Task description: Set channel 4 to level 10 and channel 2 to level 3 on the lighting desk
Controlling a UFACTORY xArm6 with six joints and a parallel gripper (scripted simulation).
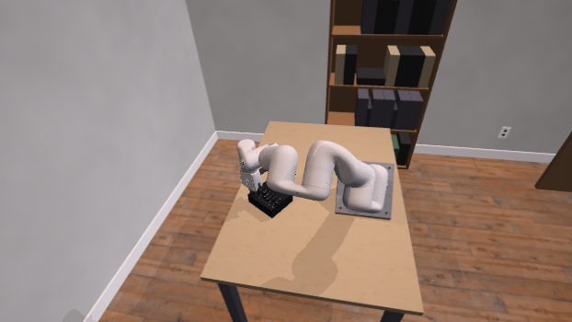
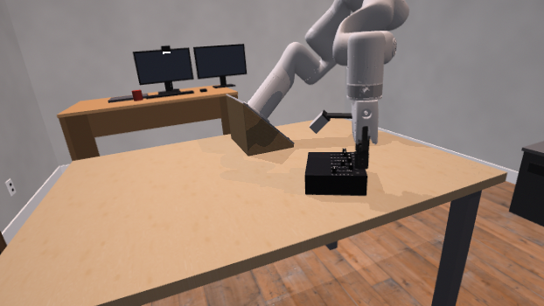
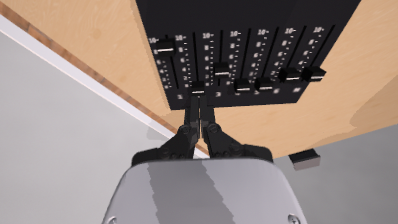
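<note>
My hand is 40 mm past the channel 3 cap, 20 mm to the left of it and 10 mm above it. From my hand the other things lie so: channel 2 cap 10 mm behind, 20 mm to the right, 10 mm below; channel 4 cap 50 mm behind, 10 mm to the left, 10 mm below; channel 1 cap 20 mm behind, 70 mm to the right, 10 mm below.
</note>
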